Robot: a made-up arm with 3 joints. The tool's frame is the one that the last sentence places.
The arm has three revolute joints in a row. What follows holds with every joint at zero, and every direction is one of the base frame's.
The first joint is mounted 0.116 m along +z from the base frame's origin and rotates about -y.
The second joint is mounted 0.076 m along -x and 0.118 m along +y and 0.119 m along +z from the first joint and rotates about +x.
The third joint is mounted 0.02 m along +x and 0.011 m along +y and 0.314 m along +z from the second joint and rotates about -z.
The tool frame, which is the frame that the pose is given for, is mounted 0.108 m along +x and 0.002 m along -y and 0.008 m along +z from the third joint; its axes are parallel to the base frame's.
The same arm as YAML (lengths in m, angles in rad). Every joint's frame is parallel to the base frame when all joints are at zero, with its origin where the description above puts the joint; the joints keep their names.
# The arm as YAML. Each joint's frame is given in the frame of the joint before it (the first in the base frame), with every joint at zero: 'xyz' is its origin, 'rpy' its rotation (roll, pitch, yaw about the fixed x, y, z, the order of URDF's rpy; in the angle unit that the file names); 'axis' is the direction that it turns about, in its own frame. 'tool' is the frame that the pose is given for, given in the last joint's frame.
units:
  length: m
  angle: rad
joints:
  - name: joint 1
    type: revolute
    origin:
      xyz: [0.0, 0.0, 0.116]
      rpy: [0.0, 0.0, 0.0]
    axis: "-y"
  - name: joint 2
    type: revolute
    origin:
      xyz: [-0.076, 0.118, 0.119]
      rpy: [0.0, 0.0, 0.0]
    axis: "+x"
  - name: joint 3
    type: revolute
    origin:
      xyz: [0.02, 0.011, 0.314]
      rpy: [0.0, 0.0, 0.0]
    axis: "-z"
tool:
  origin:
    xyz: [0.108, -0.002, 0.008]
    rpy: [0.0, 0.0, 0.0]

